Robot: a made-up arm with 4 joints.
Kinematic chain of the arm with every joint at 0, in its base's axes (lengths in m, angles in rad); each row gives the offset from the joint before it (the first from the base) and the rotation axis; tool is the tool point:
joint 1: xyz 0 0 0.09 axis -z
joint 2: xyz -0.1 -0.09 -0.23 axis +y
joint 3: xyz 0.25 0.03 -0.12 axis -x
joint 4: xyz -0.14 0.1 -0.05 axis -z
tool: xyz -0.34 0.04 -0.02
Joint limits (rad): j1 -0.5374..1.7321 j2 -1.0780..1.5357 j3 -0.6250..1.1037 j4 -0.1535..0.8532
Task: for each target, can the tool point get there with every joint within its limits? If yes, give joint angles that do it. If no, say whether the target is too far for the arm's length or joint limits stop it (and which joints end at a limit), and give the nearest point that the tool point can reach.
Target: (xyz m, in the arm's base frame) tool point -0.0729 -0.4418 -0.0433
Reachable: no: joint limits stop it (at a limit: joint 1, joint 3, joint 4) | nearest point -0.2930 -0.2713 0.0089 | short by 0.283 m
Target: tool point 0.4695 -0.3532 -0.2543
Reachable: no: joint limits stop it (at a limit: joint 1, joint 2, joint 4) | nearest point 0.2730 -0.1535 -0.3462 | short by 0.295 m
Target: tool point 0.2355 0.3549 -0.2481
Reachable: yes | joints 1.5573 0.5371 0.1039 0.5404
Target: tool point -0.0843 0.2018 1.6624
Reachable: no: too far | nearest point -0.0894 0.2141 0.0881 | short by 1.574 m
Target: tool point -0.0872 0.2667 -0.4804
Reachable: yes | joints 0.7800 -0.1218 0.5568 0.3870
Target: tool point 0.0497 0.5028 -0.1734
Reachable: yes | joints 1.5494 0.9769 0.8196 0.3409
